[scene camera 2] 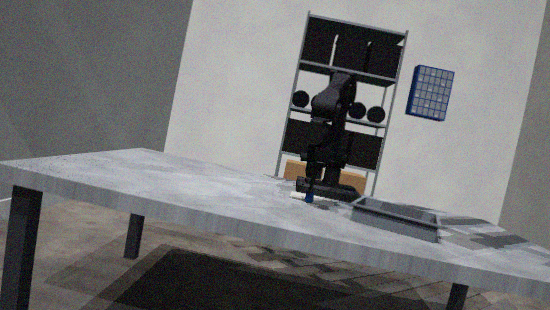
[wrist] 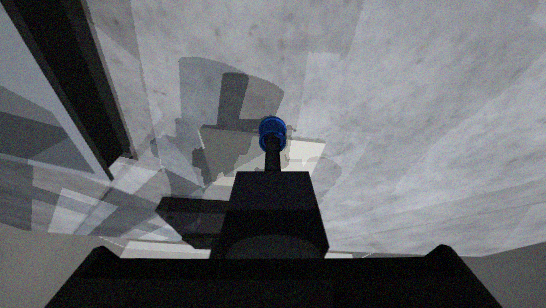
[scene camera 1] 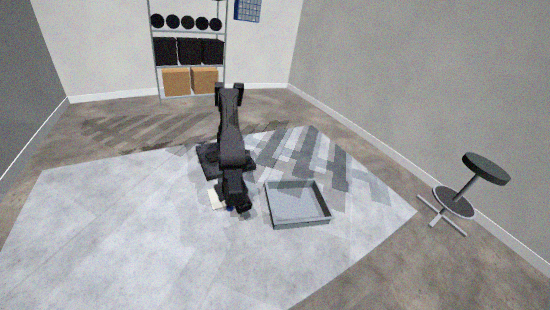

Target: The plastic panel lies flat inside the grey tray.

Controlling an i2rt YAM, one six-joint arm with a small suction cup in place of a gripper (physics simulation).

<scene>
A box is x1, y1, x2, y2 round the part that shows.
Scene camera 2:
grey tray: 407, 221 [350, 196, 441, 242], on the table
</scene>
